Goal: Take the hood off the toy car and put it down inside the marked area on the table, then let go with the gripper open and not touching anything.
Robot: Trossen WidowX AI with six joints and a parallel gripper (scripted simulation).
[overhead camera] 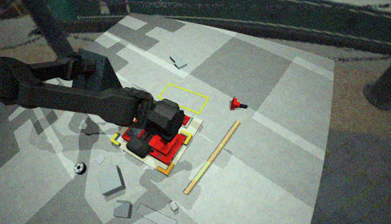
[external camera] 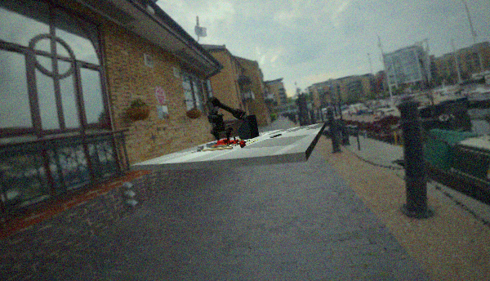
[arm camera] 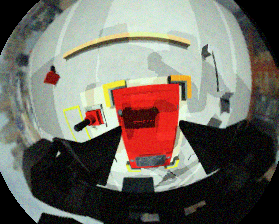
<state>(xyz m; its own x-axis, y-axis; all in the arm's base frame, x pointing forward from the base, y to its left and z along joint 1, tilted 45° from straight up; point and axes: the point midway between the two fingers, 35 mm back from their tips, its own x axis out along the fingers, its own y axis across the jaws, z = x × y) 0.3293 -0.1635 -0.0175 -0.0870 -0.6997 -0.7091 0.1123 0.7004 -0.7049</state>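
My gripper tip is right at the red hood. The rest, counted from my gripper tip: wooden strip (17 cm ahead, 3 cm to the left, 4 cm below); small wheel (23 cm behind, 20 cm to the right, 3 cm below).
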